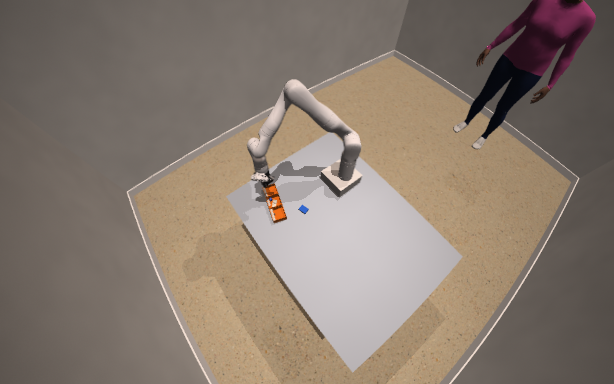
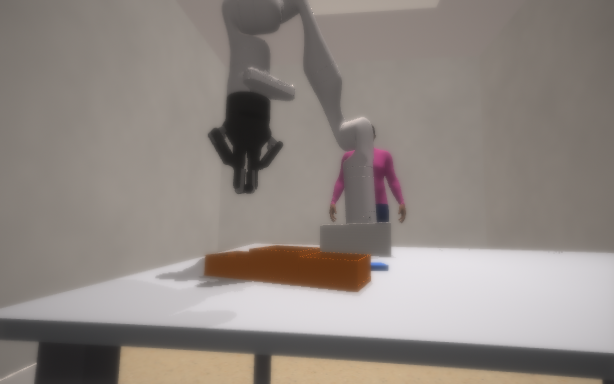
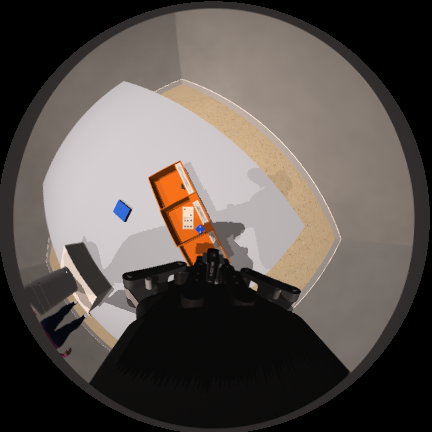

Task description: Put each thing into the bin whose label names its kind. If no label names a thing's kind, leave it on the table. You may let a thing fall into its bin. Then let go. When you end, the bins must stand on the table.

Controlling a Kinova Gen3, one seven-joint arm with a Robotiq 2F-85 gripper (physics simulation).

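Places are measured from the arm's base along level axes (x down, y back, z left), in metres.
Where they show: gripper, fingertip midpoint: (image 1: 265,185) (image 2: 245,192) (image 3: 211,259); arm's base, link origin: (image 1: 345,175) (image 2: 361,224) (image 3: 69,278).
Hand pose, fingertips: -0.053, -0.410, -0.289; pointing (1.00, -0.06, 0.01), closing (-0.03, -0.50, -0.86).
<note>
Each offset is from my fingertips to the top centre of the thing, as dx, dy, dz. "pt": to the spot under its first point. Level surfaces: height alone.
Three orange bins stand joined in a row; white label strips show, but their words are too small to read. The end bin (image 1: 280,215) (image 3: 167,190) holds a small dark thing @(+0.119, -0.071, +0.126) (image 3: 183,186). The middle bin (image 3: 174,218) holds a white domino-like tile @(+0.121, -0.018, +0.073) (image 3: 188,218) and a small blue die @(+0.111, -0.015, +0.036) (image 3: 200,229). The third bin @(pt +0.127, +0.034, -0.013) (image 1: 271,190) (image 3: 188,252) is partly hidden by my gripper (image 1: 268,184) (image 2: 246,189) (image 3: 211,259). The gripper is above that bin, well clear of the rims, shut on a small dark thing that the fingers mostly hide. A flat blue block @(+0.125, +0.081, +0.233) (image 1: 303,209) (image 2: 380,266) (image 3: 122,210) lies on the table.
The table @(dx +0.135) (image 1: 360,260) (image 2: 475,310) (image 3: 115,145) carries the robot's pale base block (image 1: 340,184) (image 2: 355,239) (image 3: 85,285), beyond the blue block from the bins. The bins are near one table edge. A person in a pink top (image 1: 547,45) (image 2: 389,172) stands beyond the table.
</note>
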